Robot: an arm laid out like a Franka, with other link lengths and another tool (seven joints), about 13 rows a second.
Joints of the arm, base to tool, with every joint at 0 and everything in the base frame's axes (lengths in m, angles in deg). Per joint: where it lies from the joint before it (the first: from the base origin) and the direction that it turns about. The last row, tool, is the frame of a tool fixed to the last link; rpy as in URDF.
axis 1: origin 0 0 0.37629 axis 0 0 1
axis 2: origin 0 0 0 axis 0 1 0
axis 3: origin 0 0 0.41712 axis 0 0 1
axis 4: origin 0.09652 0 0 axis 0 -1 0
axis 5: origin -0.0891 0 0.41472 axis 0 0 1
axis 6: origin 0 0 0 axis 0 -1 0
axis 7: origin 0.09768 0 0 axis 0 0 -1
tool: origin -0.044 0.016 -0.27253 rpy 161.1 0 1.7
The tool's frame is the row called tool.
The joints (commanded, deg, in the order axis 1, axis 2, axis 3, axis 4, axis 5, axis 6, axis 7), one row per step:
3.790, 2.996, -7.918, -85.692, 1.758, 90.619, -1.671
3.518, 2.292, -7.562, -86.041, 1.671, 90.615, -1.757
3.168, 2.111, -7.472, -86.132, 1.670, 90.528, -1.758
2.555, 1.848, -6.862, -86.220, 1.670, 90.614, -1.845
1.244, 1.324, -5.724, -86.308, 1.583, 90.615, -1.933
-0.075, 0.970, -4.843, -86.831, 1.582, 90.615, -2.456
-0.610, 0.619, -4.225, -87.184, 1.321, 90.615, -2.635
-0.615, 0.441, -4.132, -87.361, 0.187, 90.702, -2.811
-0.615, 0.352, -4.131, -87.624, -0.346, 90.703, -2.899
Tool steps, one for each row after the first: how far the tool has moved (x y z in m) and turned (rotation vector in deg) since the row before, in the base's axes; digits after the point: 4 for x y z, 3 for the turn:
-0.0040, 0.0002, 0.0043, -0.004, -0.345, 0.165
-0.0015, -0.0027, 0.0010, 0.026, -0.003, -0.257
-0.0010, -0.0003, 0.0020, 0.031, -0.261, 0.081
-0.0026, -0.0024, 0.0046, -0.036, -0.431, -0.089
-0.0034, -0.0048, -0.0008, 0.036, 0.156, 0.083
-0.0027, -0.0005, 0.0005, -0.233, 0.019, 0.251
-0.0013, -0.0046, 0.0001, -1.132, 0.005, 0.219
-0.0014, -0.0025, -0.0014, -0.514, 0.217, 0.069

